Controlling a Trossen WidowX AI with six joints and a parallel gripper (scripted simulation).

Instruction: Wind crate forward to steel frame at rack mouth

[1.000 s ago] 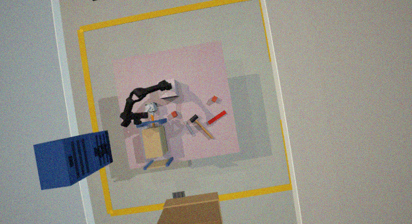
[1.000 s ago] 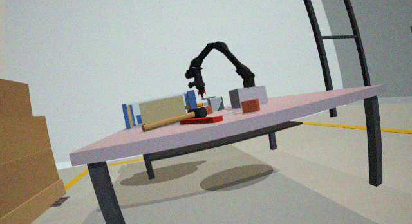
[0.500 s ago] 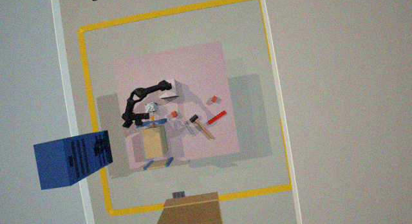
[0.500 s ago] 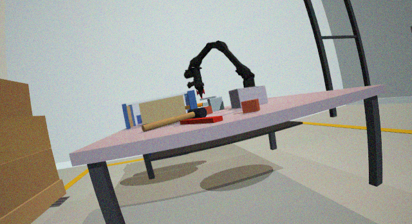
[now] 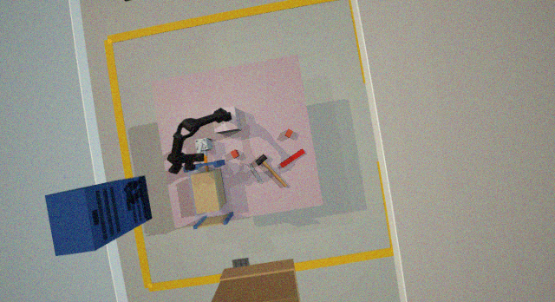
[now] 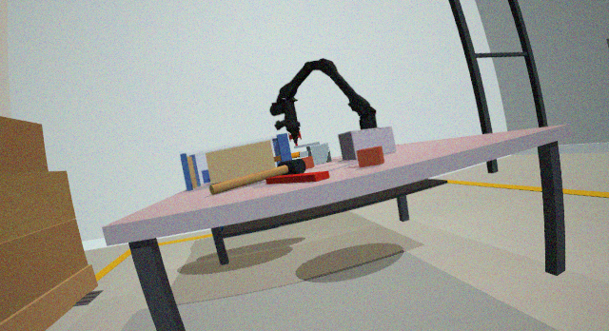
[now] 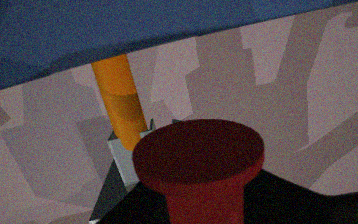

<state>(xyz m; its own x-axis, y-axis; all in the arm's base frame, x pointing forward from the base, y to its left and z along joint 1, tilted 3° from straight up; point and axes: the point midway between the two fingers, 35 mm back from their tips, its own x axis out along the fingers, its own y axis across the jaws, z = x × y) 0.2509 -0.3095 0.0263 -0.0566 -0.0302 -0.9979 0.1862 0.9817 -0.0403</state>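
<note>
My gripper tip is now 7 cm short of the blue steel frame, 3 cm to the right of it and 1 cm above it. The rest, counted from my gripper tip: grey winch: 11 cm behind, 4 cm to the left, 8 cm below; winch handle: 3 cm behind, 2 cm to the left, 1 cm below; red knob: 2 cm above.
</note>
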